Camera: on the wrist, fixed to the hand. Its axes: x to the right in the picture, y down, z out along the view.
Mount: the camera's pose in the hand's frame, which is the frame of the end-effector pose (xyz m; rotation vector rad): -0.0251 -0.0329 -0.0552 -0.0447 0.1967 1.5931
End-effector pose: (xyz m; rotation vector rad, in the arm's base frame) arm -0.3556 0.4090 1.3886 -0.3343 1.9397 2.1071
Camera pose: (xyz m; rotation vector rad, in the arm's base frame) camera -0.3211 0.3557 1.3616 -0.8015 -1.3178 -1.4544
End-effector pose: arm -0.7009 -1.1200 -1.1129 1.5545 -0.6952 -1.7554
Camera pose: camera -0.6496 -1.0773 -1.1304 0.6044 -1.2405 -0.3885
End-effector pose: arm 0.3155 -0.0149 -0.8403 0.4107 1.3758 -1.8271
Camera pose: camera 0.2957 0.0485 -0.8218 1.2166 0.6808 -0.4206
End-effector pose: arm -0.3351 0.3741 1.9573 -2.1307 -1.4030 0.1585
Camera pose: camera -0.3507 0.3394 2.0149 -2.6454 0.6436 0.4679
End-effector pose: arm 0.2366 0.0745 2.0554 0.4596 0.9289 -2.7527
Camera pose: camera 0.2632 0.1365 2.0408 0.9151 0.2991 -1.2329
